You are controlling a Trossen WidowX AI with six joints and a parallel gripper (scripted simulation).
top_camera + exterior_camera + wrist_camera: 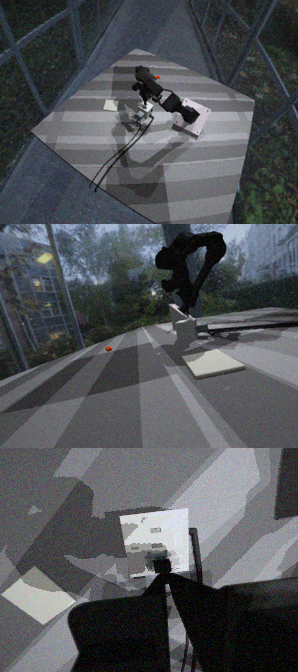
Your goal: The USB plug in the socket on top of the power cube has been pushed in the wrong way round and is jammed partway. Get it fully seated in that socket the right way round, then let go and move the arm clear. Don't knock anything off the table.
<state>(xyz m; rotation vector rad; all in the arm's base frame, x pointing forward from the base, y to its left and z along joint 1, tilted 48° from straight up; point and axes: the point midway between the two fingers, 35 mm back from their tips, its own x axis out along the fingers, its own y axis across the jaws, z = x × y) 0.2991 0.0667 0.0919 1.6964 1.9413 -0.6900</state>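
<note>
My gripper tip is now 2 cm above the dark USB plug. From my gripper tip the other things lie so: orange object: 39 cm to the right, 16 cm ahead, 12 cm below; then pale flat pad: 23 cm ahead, 13 cm below, 8 cm to the left.
</note>
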